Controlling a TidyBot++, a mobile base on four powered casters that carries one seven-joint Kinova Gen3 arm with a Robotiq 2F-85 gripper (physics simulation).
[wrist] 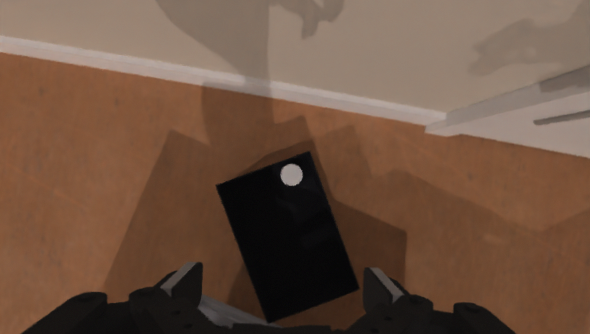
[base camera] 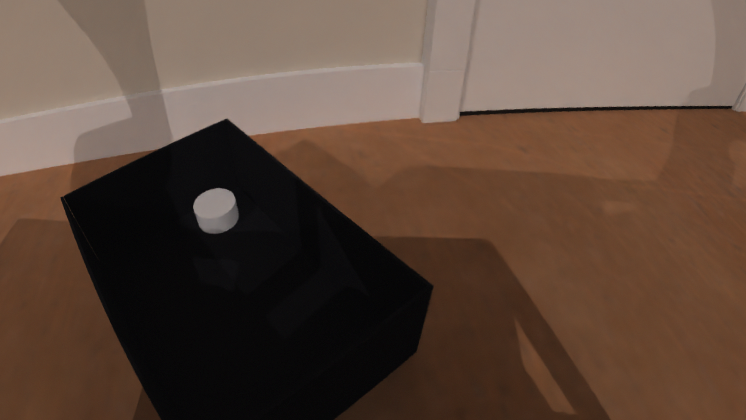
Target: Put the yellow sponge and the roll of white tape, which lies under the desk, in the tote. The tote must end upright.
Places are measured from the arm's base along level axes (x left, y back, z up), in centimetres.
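Pixels of known places: gripper, fingertip midpoint: (wrist: 283, 283).
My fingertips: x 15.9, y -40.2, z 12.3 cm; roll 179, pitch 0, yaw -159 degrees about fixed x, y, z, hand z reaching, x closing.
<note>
For each thing: its middle in the pictures, then the offset to it from my fingertips. Level surfaces: height alone.
- black tote, body centre: (base camera: 220, 274) (wrist: 288, 232) dx -3.7, dy +7.3, dz -47.0 cm
- white tape roll, body centre: (base camera: 216, 210) (wrist: 291, 174) dx +0.6, dy -4.4, dz -50.5 cm
- brown wooden floor, surface height: dz -52.0 cm
The black tote (base camera: 365, 333) (wrist: 270, 250) stands upright on the floor. The white tape roll (base camera: 215, 210) (wrist: 291, 174) lies flat inside it, near the end toward the wall. My gripper (wrist: 283, 283) is open and empty, high above the tote; its fingertips show at the bottom of the wrist view, on either side of the tote's near end. The gripper does not show in the base camera view. The yellow sponge does not show in either view.
A beige wall with a white baseboard (base camera: 292, 99) (wrist: 150, 72) runs behind the tote. A white door (base camera: 589, 52) (wrist: 560, 130) with its frame (base camera: 443, 62) stands to the right. Shadows fall across the brown wooden floor (base camera: 652, 271) (wrist: 65, 150).
</note>
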